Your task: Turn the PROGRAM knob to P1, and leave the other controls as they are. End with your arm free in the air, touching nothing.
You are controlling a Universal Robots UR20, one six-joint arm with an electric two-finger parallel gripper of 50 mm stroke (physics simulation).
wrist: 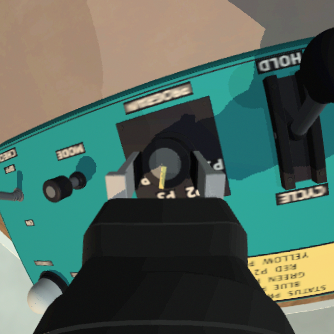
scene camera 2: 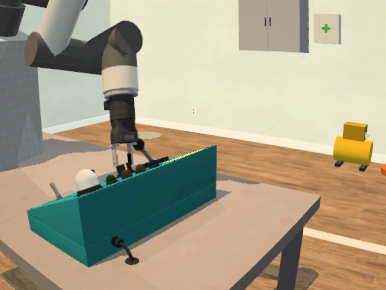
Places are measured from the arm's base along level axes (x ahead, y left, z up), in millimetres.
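Pixels of known places: gripper, between the fingertips: (wrist: 165, 162) (scene camera 2: 123, 166).
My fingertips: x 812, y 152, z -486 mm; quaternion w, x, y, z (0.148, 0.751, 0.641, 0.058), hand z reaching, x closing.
Note:
Behind a point stands the place of what it marks.
The round black PROGRAM knob (wrist: 165, 150) {x 799, y 154, z -485 mm} has a grey top and a yellow pointer line, which points at the P3 mark (wrist: 166, 194) {x 857, y 143, z -495 mm} in the wrist view. The P2 mark (wrist: 192, 192) {x 856, y 171, z -493 mm} is beside it, and the partly covered P1 mark (wrist: 216, 164) {x 830, y 197, z -502 mm} lies further right, by the right finger. My gripper (scene camera 2: 123, 166) {x 812, y 152, z -486 mm} (wrist: 165, 162) {x 812, y 152, z -486 mm} is low over the teal panel (scene camera 2: 150, 195) {x 1024, y 82, z -495 mm} (wrist: 240, 220) {x 889, y 218, z -480 mm}. Its fingers stand on either side of the knob and are shut on it. The gripper body hides the area below the marks in the wrist view.
The black-balled CYCLE lever (scene camera 2: 138, 144) {x 758, y 252, z -450 mm} (wrist: 322, 65) {x 740, y 247, z -444 mm} stands close to the gripper. The MODE knob (wrist: 57, 189) {x 820, y 42, z -469 mm}, a small toggle (wrist: 12, 195) {x 849, y -80, z -500 mm} and a white dome (scene camera 2: 87, 180) {x 1021, y -83, z -415 mm} (wrist: 45, 295) {x 981, y -56, z -421 mm} lie on the other side. The panel stands on a table (scene camera 2: 260, 210) {x 1142, y 379, z -600 mm}.

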